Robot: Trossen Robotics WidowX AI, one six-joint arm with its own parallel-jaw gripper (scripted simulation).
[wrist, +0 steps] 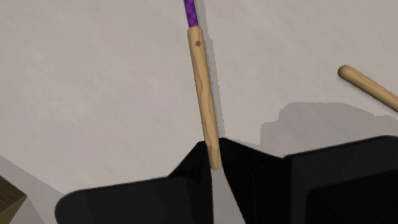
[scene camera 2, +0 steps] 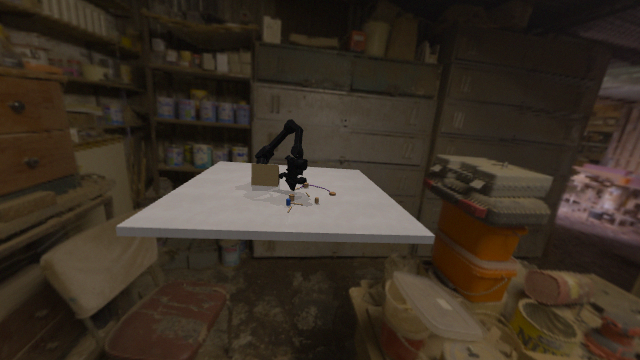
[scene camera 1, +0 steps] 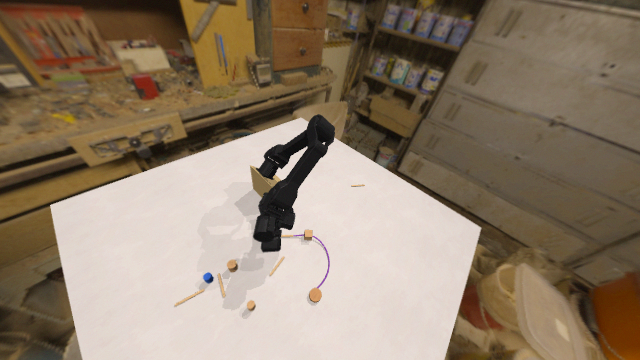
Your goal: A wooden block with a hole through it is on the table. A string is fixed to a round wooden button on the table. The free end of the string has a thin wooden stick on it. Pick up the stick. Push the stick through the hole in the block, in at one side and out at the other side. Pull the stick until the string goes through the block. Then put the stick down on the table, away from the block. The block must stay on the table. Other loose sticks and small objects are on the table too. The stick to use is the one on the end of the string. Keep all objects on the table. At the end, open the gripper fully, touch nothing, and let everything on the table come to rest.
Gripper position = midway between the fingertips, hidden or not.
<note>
I see my gripper [wrist: 212, 147] and a thin wooden stick [wrist: 195, 34].
</note>
